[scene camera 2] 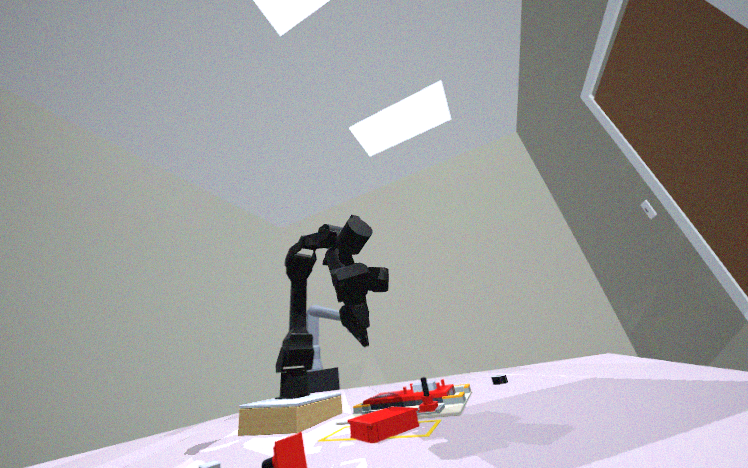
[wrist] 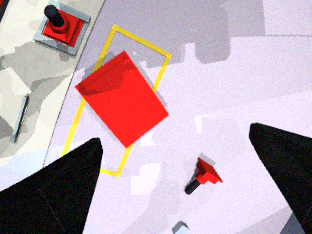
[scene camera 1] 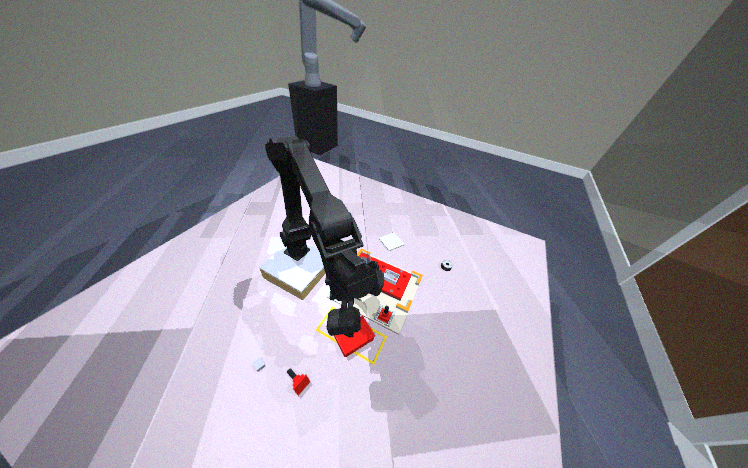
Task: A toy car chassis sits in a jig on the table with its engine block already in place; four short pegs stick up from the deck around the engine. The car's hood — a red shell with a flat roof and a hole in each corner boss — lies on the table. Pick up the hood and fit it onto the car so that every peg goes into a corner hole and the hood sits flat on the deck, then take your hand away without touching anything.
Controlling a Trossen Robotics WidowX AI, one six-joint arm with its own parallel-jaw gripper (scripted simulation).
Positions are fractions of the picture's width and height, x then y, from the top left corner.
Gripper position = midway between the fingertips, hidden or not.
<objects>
The gripper shows in scene camera 2 (0.49, 0.72), in the wrist view (0.57, 0.59) and in scene camera 1 (0.47, 0.68).
</objects>
